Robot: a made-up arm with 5 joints. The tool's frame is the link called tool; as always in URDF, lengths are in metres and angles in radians. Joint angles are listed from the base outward. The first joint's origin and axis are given. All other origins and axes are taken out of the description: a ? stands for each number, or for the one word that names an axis. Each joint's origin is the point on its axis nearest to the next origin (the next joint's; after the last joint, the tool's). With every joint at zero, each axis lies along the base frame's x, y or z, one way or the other. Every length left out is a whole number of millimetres.
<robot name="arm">
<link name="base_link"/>
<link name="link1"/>
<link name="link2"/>
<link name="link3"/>
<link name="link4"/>
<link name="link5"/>
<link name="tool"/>
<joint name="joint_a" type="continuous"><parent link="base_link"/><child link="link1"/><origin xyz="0.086 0 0.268"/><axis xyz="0 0 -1"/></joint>
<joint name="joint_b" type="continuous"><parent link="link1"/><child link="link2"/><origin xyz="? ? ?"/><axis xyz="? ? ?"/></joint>
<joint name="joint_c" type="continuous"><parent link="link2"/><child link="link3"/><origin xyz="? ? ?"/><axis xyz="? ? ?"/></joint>
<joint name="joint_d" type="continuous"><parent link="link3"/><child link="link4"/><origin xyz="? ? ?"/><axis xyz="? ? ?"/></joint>
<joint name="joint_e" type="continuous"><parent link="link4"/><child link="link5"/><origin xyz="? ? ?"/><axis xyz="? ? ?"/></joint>
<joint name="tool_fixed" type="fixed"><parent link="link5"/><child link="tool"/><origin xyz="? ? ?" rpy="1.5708 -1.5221 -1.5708"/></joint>
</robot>
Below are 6 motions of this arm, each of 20 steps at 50 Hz.
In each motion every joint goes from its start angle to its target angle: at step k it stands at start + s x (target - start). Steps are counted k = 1, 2, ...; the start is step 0. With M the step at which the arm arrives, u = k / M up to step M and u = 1 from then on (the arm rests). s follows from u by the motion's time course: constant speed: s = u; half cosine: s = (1 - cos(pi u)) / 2; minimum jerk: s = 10 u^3 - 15 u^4 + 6 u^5.
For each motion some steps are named. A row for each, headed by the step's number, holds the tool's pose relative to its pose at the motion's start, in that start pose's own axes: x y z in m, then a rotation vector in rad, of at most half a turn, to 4 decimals.
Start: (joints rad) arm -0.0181 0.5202 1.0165 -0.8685 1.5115
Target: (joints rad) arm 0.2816 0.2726 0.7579 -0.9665 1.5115
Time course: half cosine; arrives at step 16
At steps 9, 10, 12, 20:
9: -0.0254 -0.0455 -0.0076 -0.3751 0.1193 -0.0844
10: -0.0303 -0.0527 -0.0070 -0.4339 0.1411 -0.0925
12: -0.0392 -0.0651 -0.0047 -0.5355 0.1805 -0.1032
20: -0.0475 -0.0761 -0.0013 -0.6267 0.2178 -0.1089

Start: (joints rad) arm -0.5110 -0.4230 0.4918 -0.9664 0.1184
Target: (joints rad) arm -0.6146 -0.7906 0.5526 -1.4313 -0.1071
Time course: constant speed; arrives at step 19
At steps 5, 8, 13, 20:
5: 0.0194 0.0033 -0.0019 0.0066 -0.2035 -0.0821
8: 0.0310 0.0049 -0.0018 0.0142 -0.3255 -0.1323
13: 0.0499 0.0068 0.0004 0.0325 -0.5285 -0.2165
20: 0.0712 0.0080 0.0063 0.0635 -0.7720 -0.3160

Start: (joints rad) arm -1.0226 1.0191 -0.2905 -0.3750 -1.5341
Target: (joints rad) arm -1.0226 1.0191 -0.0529 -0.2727 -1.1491
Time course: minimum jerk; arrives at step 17
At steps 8, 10, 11, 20:
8: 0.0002 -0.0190 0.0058 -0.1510 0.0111 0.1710
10: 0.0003 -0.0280 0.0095 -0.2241 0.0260 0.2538
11: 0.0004 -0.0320 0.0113 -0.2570 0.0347 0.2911
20: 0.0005 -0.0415 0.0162 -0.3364 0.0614 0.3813

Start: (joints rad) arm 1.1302 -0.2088 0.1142 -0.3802 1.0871
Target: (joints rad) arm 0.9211 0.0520 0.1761 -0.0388 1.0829
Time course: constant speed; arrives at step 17
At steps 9, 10, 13, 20:
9: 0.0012 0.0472 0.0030 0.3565 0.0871 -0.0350
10: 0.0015 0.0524 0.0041 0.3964 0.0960 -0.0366
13: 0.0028 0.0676 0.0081 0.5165 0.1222 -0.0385
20: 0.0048 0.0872 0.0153 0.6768 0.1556 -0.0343

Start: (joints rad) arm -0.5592 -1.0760 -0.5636 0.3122 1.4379
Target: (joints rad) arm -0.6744 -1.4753 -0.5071 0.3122 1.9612
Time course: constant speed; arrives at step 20
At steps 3, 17, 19, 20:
3: 0.0013 -0.0102 0.0067 -0.0504 -0.0110 0.0616
17: 0.0013 -0.0530 0.0445 -0.2926 0.0023 0.3438
19: 0.0005 -0.0583 0.0507 -0.3271 0.0130 0.3832
20: 0.0001 -0.0609 0.0539 -0.3441 0.0192 0.4027

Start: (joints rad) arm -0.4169 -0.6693 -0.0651 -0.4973 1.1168
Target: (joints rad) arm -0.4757 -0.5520 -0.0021 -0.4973 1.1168
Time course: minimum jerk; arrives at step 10
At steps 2, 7, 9, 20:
2: -0.0006 0.0020 0.0003 0.0097 0.0040 -0.0032
7: -0.0080 0.0291 0.0057 0.1418 0.0553 -0.0451
9: -0.0092 0.0345 0.0072 0.1683 0.0648 -0.0531
20: -0.0093 0.0348 0.0073 0.1698 0.0654 -0.0535

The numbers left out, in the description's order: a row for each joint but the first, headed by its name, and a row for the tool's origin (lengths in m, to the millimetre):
joint_b: xyz 0.039 -0.012 0, axis 0 1 0
joint_c: xyz 0.019 0 0.075, axis 0 1 0
joint_d: xyz 0.134 0 0.005, axis 0 1 0
joint_e: xyz 0.039 0 0, axis -1 0 0
tool: xyz 0 0 0

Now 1 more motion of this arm.
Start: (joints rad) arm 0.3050 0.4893 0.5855 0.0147 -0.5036
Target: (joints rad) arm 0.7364 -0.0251 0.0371 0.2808 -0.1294
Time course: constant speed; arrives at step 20
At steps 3, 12, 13, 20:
3: 0.0257 0.0011 0.0091 0.0309 -0.1201 0.0006
12: 0.0944 -0.0095 0.0606 0.0465 -0.5027 0.0233
13: 0.1005 -0.0117 0.0683 0.0409 -0.5463 0.0278
20: 0.1309 -0.0298 0.1308 -0.0386 -0.8513 0.0689

